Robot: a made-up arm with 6 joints. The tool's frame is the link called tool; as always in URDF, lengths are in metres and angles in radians.
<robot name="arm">
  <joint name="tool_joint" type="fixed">
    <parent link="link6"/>
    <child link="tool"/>
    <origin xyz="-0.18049 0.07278 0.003" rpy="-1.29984 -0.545 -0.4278"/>
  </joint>
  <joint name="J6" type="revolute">
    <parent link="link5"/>
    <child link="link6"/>
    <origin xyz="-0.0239 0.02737 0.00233" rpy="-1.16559 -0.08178 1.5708"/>
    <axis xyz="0 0 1"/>
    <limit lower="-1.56" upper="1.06"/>
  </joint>
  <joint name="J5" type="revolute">
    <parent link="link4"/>
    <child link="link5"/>
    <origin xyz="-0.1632 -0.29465 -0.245" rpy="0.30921 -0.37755 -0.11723"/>
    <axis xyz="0 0 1"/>
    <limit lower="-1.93" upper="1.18"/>
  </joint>
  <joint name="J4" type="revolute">
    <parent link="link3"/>
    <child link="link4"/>
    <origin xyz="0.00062 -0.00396 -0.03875" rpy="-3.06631 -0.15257 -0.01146"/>
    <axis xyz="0 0 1"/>
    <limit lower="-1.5" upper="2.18"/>
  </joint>
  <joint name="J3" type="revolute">
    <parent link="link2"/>
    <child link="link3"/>
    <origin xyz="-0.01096 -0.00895 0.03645" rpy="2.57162 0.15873 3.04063"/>
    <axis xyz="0 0 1"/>
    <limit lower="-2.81" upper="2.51"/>
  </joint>
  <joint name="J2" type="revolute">
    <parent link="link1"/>
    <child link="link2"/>
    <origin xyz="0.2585 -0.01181 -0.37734" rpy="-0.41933 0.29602 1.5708"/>
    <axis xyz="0 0 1"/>
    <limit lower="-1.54" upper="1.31"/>
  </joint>
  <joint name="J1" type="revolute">
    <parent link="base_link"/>
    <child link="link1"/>
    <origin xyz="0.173 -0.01 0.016" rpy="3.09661 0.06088 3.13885"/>
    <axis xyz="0 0 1"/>
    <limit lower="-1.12" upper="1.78"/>
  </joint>
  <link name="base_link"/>
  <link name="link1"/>
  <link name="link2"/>
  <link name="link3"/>
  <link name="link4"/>
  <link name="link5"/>
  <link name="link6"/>
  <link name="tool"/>
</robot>
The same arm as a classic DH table. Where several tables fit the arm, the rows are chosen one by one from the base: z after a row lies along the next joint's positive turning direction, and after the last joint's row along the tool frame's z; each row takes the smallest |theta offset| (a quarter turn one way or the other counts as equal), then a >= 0, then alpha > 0; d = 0 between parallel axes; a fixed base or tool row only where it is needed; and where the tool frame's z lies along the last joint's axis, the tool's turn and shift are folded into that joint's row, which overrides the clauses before.
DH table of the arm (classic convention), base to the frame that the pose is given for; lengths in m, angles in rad. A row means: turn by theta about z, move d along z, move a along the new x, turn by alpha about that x. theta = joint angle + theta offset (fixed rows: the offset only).
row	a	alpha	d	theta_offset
base (fixed)	0.1106	-3.0659	1.7757	-0.9366
J1	-0.1317	0.5082	1.7874	0.0561
J2	0.0073	2.5523	-0.4395	0.3001
J3	0.0038	-2.9716	-0.0673	-1.41
J4	-0.152	-0.4833	-0.8247	1.0517
J5	0.0282	-1.167	0.6394	-0.6195
J6	-0.1937	-1.3399	0.0234	-0.3737
tool (fixed)	0	0	0.0197	-0.5616
Joint limits (rad, base to tool): -1.12..1.78 -1.54..1.31 -2.81..2.51 -1.5..2.18 -1.93..1.18 -1.56..1.06

